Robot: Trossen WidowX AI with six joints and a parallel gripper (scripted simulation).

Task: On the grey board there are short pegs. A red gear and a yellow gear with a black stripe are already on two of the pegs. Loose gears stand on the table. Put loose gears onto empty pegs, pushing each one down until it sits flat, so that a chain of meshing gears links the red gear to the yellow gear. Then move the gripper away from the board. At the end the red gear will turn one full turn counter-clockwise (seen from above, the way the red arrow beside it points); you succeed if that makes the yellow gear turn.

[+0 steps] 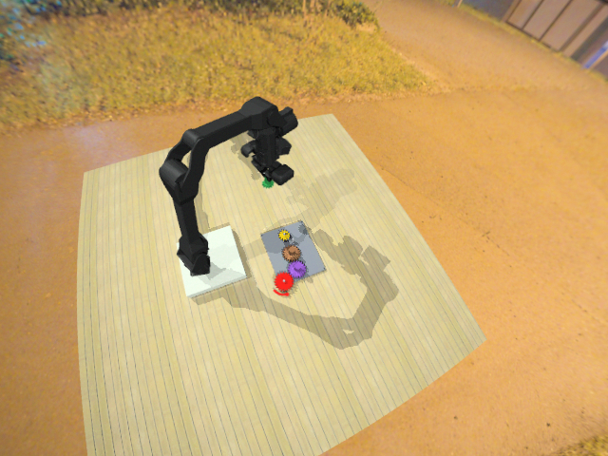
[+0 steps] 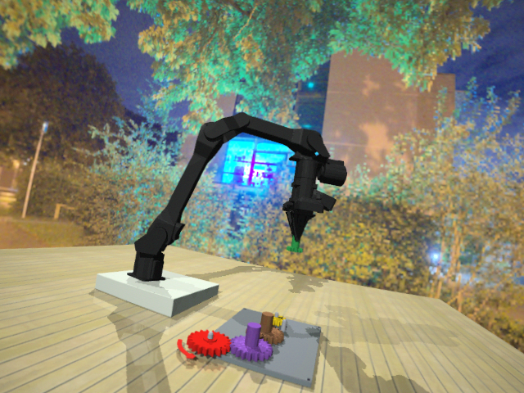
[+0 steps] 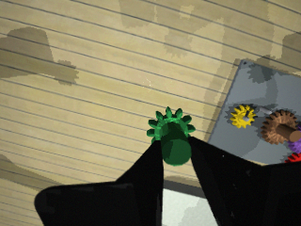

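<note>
Now: the yellow gear 4 cm ahead of my gripper tip, 14 cm to the right of it and 15 cm below it. The rest, counted from my gripper tip: purple gear: 6 cm ahead, 28 cm to the right, 14 cm below; green gear: 1 cm below; brown gear: 5 cm ahead, 22 cm to the right, 14 cm below.
</note>
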